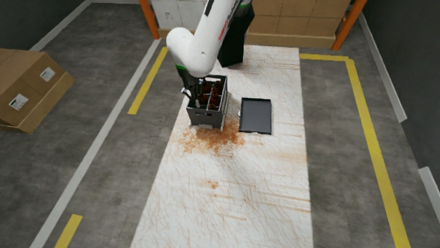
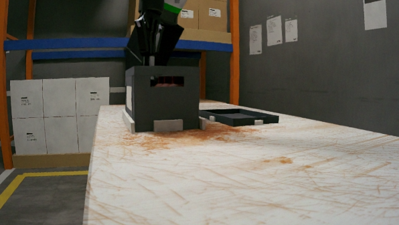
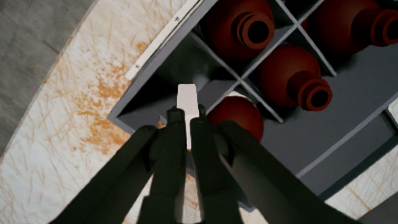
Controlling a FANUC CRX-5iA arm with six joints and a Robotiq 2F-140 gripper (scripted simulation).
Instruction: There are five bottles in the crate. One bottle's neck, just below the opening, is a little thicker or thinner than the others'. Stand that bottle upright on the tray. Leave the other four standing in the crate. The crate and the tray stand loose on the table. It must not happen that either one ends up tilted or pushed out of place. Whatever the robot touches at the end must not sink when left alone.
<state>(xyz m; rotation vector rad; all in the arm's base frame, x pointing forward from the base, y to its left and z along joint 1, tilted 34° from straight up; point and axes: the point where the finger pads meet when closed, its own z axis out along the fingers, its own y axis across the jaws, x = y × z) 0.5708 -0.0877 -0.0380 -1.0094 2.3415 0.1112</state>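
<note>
The grey crate is 9 cm below my hand, 9 cm behind it and 3 cm to the left of it. Round my hand: dark tray: 32 cm to the left, 16 cm below, 11 cm behind.
</note>
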